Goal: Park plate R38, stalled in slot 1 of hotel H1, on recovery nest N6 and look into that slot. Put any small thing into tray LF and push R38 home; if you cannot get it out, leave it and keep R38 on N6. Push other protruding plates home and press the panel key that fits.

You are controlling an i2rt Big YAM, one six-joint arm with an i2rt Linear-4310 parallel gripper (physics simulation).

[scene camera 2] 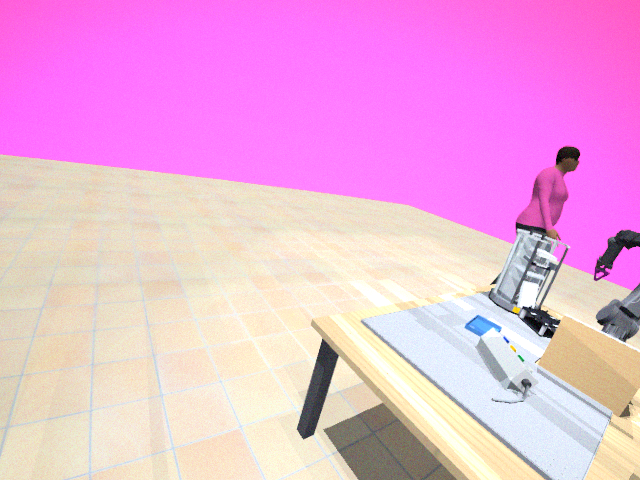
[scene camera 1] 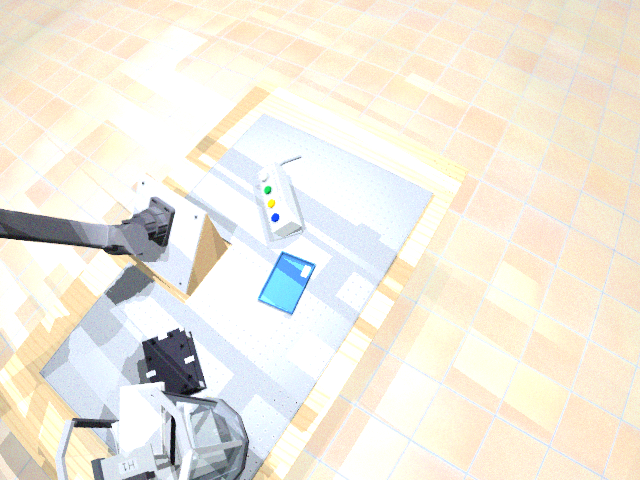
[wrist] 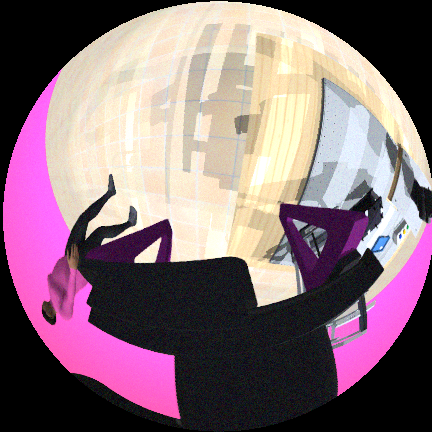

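Pixels of known places: gripper, fingertip midpoint: (scene camera 2: 595, 276) (wrist: 225, 217); arm's base at its link origin: (scene camera 2: 604, 349) (scene camera 1: 161, 221).
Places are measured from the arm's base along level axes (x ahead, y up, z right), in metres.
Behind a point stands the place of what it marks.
Note:
Hotel H1 (scene camera 1: 227, 439) {z 0.313, x 0.505, y 0.014 m} (scene camera 2: 511, 271) {z 0.284, x 0.464, y 0.049 m} is a tall, clear-walled stand at the bottom of scene view 1, with a grey handle frame. Its slots, plate R38 and any small thing inside cannot be made out. A black nest (scene camera 1: 168, 361) {z 0.277, x 0.246, y -0.076 m} (scene camera 2: 541, 318) {z 0.221, x 0.249, y -0.073 m} stands beside it; its label is not readable. Blue tray LF (scene camera 1: 281, 291) {z -0.050, x 0.359, y -0.134 m} (scene camera 2: 481, 325) {z -0.058, x 0.376, y -0.134 m} (wrist: 381, 244) {z -0.120, x 0.364, y -0.134 m} lies between the nest and the key panel (scene camera 1: 290, 209) {z -0.249, x 0.258, y -0.066 m} (scene camera 2: 498, 356) {z -0.309, x 0.207, y -0.089 m} (wrist: 401, 232), which has white, green, yellow and blue keys. My gripper (wrist: 225, 217) {z 0.741, x 0.202, y 0.116 m} is open and empty, raised beyond the hotel and away from the nest.
A person in pink (scene camera 2: 549, 198) (wrist: 61, 287) stands beyond the table near the hotel. The wooden wedge (scene camera 1: 205, 255) {z -0.004, x 0.140, y -0.069 m} (scene camera 2: 589, 356) {z -0.073, x 0.023, y -0.023 m} carries the arm's base. A cable (scene camera 1: 290, 160) {z -0.429, x 0.116, y -0.131 m} (scene camera 2: 509, 400) {z -0.418, x 0.106, y -0.129 m} leaves the panel. The wooden table edge (scene camera 1: 398, 279) {z -0.261, x 0.612, y -0.150 m} runs around the grey mat (scene camera 1: 356, 191) {z -0.441, x 0.363, y -0.136 m}.

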